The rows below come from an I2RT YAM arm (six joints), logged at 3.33 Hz.
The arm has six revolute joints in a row. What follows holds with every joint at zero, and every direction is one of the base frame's.
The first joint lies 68 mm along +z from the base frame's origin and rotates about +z.
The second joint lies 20 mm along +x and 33.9 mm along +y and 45.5 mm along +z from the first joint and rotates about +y.
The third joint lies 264 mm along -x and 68.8 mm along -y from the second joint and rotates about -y.
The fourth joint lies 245 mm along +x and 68.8 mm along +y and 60 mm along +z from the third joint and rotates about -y.
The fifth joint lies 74 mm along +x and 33.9 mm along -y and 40.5 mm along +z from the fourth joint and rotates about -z.
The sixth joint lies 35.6 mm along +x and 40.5 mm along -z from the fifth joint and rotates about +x.
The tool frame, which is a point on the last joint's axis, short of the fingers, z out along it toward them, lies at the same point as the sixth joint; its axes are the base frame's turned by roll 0, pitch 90 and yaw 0 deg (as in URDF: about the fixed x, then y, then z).
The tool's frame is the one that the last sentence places.
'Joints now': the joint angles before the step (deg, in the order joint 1, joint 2, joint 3, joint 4, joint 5, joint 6). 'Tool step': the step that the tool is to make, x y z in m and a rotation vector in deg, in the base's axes. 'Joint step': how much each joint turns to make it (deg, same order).
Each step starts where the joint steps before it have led.
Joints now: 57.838 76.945 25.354 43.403 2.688 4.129
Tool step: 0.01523 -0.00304 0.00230 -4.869 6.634 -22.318
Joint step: -0.432 -0.279 5.156 -15.029 20.673 7.993
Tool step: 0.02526 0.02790 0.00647 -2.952 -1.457 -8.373
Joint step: -0.284 8.589 9.218 -2.279 8.566 -0.105
